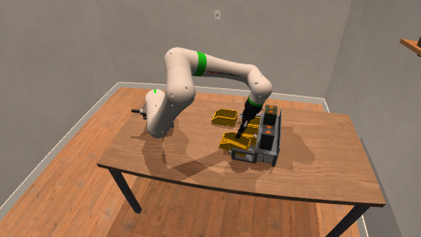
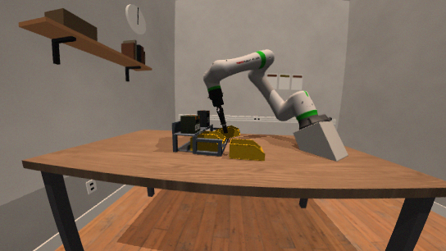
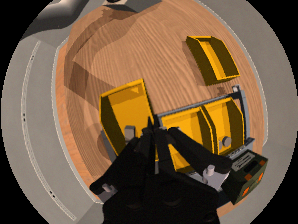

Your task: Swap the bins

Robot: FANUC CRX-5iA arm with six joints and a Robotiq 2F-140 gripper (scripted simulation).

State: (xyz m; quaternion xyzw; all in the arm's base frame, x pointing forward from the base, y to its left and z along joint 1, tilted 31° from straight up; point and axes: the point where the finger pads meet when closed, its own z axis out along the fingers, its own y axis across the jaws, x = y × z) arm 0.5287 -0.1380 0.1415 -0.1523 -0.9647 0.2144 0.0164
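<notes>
My hand is 12 cm short of the shelf, 4 cm above it and 3 cm to the right of it.
</notes>
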